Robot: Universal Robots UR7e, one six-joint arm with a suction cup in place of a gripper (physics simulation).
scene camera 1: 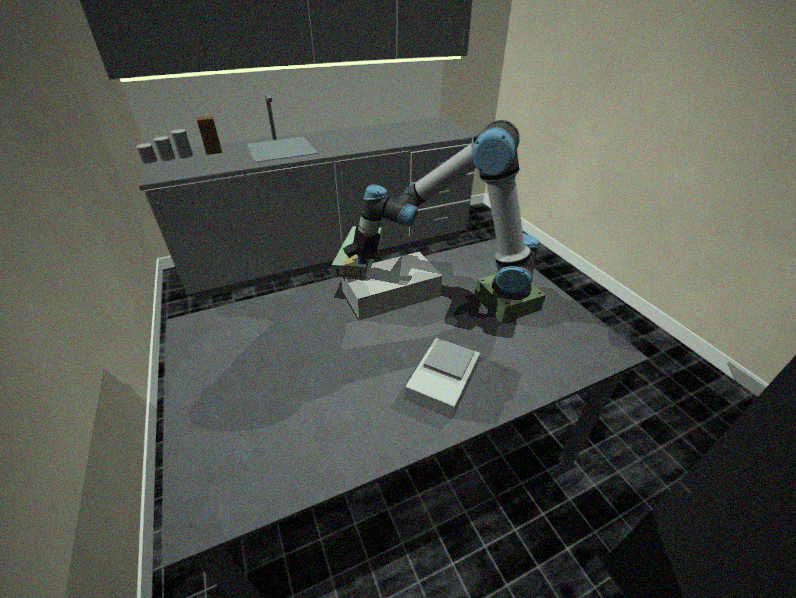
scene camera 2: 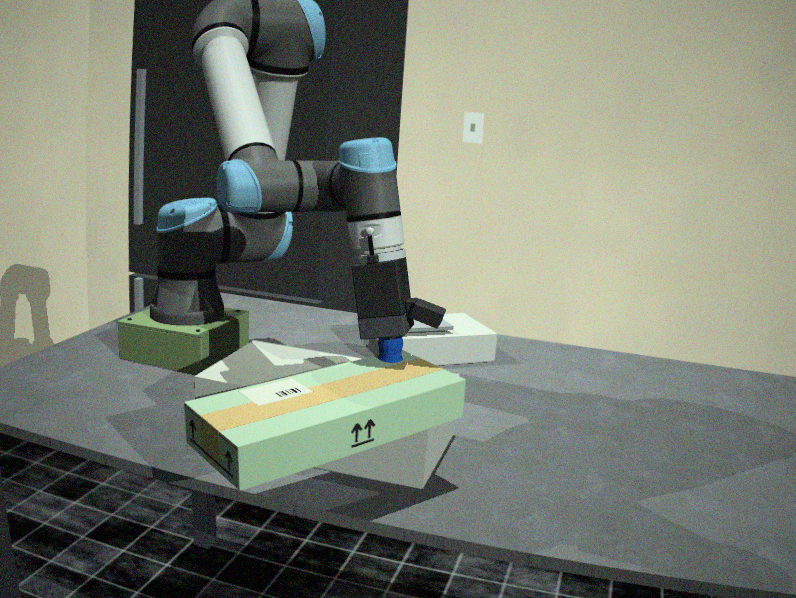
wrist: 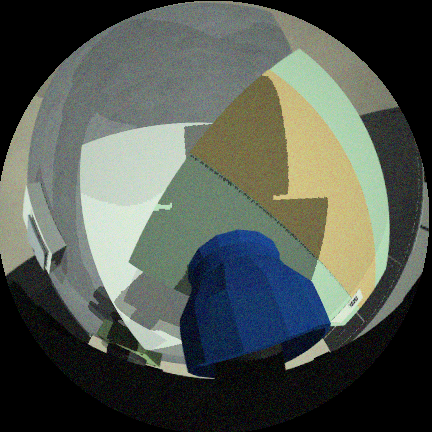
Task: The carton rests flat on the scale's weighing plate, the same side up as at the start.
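Where they show: hand at its tool point: (scene camera 1: 361,264) (scene camera 2: 392,365) (wrist: 237,252); arm's base at its link origin: (scene camera 2: 187,315) (wrist: 126,353).
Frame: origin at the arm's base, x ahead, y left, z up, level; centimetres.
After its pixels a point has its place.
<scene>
The light green carton (scene camera 1: 349,247) (scene camera 2: 308,444) {y -58.8, x 43.0, z 5.1 cm} (wrist: 215,210) {y -34.1, x 50.3, z 8.6 cm} has its tape and label side up and the arrows on its sides point up. It lies across the white block and overhangs it at one end; scene camera 2 suggests a slight tilt. Whether its underside fully rests there is hidden. My blue suction cup (scene camera 1: 361,260) (scene camera 2: 390,355) (wrist: 237,245) meets the carton's top at the tape's edge, toward the right end in scene camera 2, and appears sealed on it. The white scale (scene camera 1: 437,388) {y 24.5, x 53.2, z -1.9 cm} (scene camera 2: 453,350) {y 13.6, x 52.7, z -4.9 cm} (wrist: 53,240) {y 7.8, x 43.4, z -4.6 cm} stands apart, with its grey weighing plate (scene camera 1: 450,357) {y 17.5, x 43.3, z -0.2 cm} bare.
The white block (scene camera 1: 398,297) {y -19.8, x 40.3, z -2.1 cm} (scene camera 2: 411,460) {y -41.3, x 52.9, z -3.7 cm} (wrist: 110,175) {y -25.8, x 52.7, z 2.7 cm} stands on the grey table (scene camera 1: 270,450) {y 14.8, x 102.7, z -7.9 cm} (scene camera 2: 611,450) {y -20.4, x 83.0, z -7.9 cm}. The arm's green base (scene camera 1: 514,310) {y 8.5, x 5.7, z -3.2 cm} (scene camera 2: 160,344) {y -10.3, x -0.9, z -3.2 cm} is to the right of the block in scene camera 1. A kitchen counter (scene camera 1: 386,138) stands behind the table.
</scene>
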